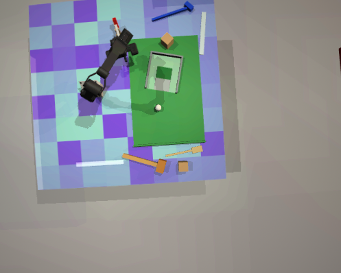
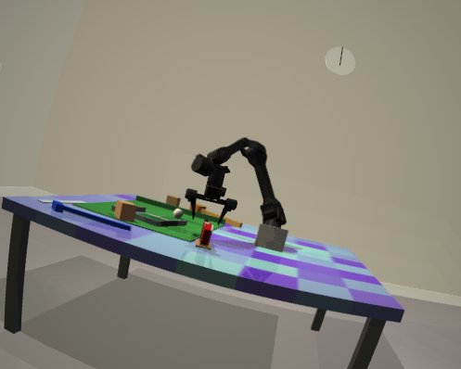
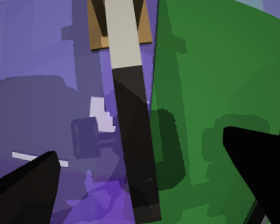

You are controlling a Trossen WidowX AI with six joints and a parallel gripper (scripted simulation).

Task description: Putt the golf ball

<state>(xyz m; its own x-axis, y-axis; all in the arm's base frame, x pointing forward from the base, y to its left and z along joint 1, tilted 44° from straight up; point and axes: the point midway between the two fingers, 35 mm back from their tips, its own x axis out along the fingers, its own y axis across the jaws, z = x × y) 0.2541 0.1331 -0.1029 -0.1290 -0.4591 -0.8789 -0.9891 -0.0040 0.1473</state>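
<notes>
My gripper tip is 2 cm past the red putter and 11 cm to the right of it. Round my gripper tip: white bar: 54 cm ahead, 9 cm to the left, 6 cm below; green mat: 22 cm ahead, 26 cm to the right, 6 cm below; white golf ball: 15 cm ahead, 37 cm to the right, 4 cm below.
</notes>
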